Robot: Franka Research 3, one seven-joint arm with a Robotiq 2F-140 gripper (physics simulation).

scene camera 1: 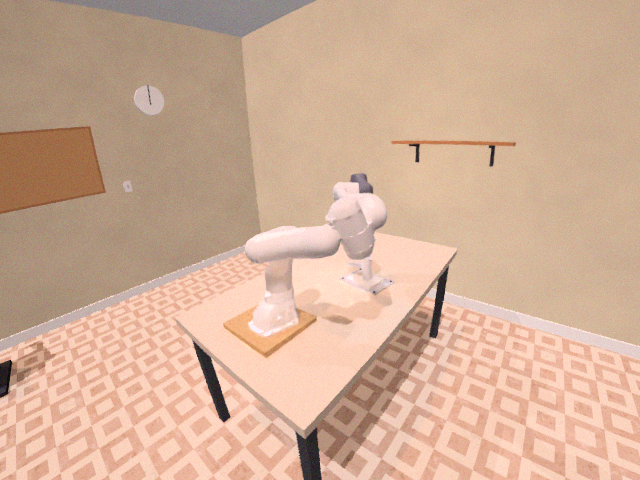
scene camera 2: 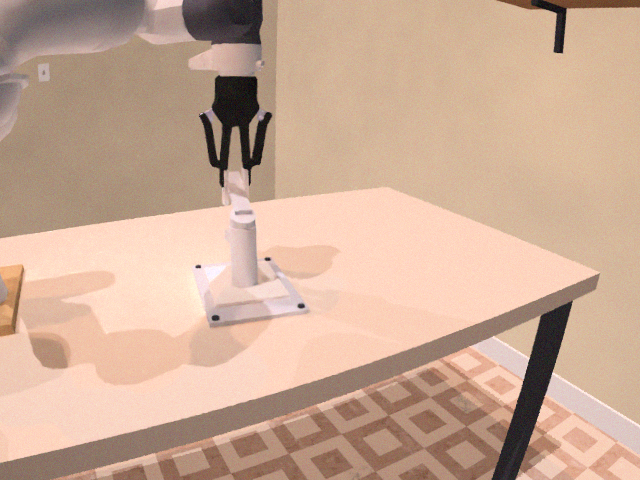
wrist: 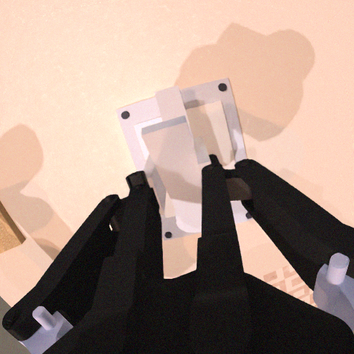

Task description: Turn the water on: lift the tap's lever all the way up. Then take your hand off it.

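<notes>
The white tap (scene camera 1: 366, 269) (scene camera 2: 243, 253) stands upright on a white square base plate (scene camera 2: 248, 316) (wrist: 142, 109) with dark corner screws. Its flat white lever (scene camera 2: 240, 203) (wrist: 172, 152) slopes upward from the top of the tap, with its free end raised. My gripper (scene camera 2: 236, 188) (wrist: 179, 157) points straight down over the tap and is shut on the lever, one finger on each side near the free end. The fingertips partly cover the lever's sides. In scene camera 1 the arm hides the fingers and most of the lever.
The arm's base stands on a wooden board (scene camera 1: 242, 329) on the table (scene camera 1: 330, 372) (scene camera 2: 413, 289). The table's long edge runs in front of the tap in scene camera 2. A wall shelf (scene camera 1: 454, 142) hangs beyond the table.
</notes>
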